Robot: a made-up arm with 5 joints.
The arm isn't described. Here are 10 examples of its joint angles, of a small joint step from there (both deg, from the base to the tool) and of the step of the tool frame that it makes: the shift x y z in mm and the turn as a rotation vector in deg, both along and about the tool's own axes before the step.
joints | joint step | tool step
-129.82 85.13 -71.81 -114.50 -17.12 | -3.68 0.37 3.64 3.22 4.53 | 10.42 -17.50 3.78 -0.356 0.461 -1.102
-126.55 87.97 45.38 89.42 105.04 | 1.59 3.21 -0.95 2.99 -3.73 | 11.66 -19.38 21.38 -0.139 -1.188 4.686
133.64 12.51 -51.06 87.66 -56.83 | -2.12 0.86 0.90 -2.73 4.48 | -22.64 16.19 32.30 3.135 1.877 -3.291
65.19 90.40 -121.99 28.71 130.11 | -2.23 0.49 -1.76 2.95 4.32 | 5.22 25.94 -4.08 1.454 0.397 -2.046
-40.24 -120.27 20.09 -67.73 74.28 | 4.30 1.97 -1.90 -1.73 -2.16 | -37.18 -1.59 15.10 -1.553 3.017 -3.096
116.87 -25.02 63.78 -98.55 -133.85 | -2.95 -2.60 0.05 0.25 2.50 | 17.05 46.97 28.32 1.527 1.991 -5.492
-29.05 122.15 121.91 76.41 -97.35 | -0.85 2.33 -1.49 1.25 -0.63 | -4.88 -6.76 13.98 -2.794 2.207 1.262
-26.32 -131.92 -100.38 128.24 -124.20 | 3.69 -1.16 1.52 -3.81 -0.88 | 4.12 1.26 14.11 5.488 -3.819 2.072
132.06 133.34 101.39 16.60 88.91 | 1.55 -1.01 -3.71 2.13 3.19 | 21.79 19.75 -8.95 0.878 -4.286 -0.973
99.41 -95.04 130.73 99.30 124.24 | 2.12 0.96 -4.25 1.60 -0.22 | 19.14 8.97 -11.18 2.438 3.265 4.470
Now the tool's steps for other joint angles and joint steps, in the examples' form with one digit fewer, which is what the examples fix.
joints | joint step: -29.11 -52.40 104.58 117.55 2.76 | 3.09 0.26 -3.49 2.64 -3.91
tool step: 8.2 -37.6 -57.0 1.10 -5.07 5.17
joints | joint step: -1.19 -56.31 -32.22 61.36 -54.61 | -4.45 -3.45 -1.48 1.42 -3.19
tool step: -7.8 -84.7 -66.5 -5.66 -3.00 7.18
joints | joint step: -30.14 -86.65 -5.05 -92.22 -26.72 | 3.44 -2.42 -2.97 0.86 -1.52
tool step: 5.5 31.9 -40.6 2.03 -4.29 -1.20
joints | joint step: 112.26 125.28 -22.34 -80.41 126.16 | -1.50 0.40 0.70 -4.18 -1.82
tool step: 7.8 -16.8 20.0 -4.77 -1.93 3.25
